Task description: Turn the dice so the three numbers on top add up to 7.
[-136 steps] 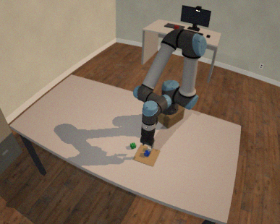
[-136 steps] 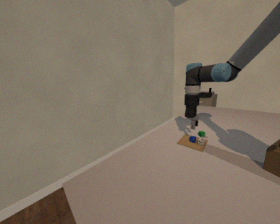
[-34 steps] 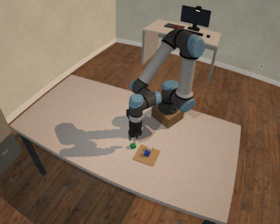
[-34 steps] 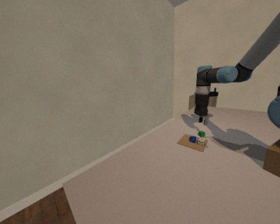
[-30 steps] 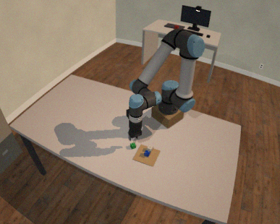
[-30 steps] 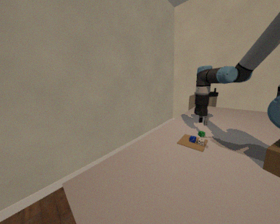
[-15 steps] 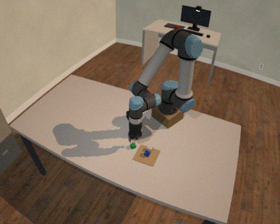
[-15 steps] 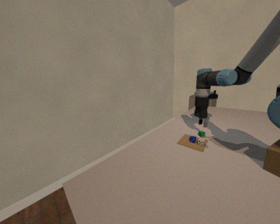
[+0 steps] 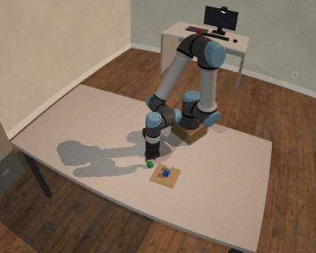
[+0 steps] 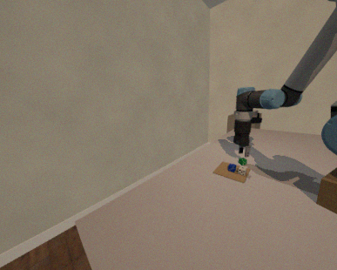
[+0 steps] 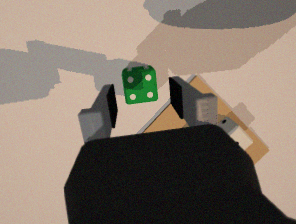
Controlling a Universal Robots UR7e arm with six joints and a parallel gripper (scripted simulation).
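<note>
Right now the green die is 60 mm below my hand. Also, from my hand: white die: 10 mm behind, 110 mm to the left, 50 mm below; then blue die: 30 mm ahead, 110 mm to the left, 50 mm below; then tan mat: 30 mm ahead, 110 mm to the left, 70 mm below.
</note>
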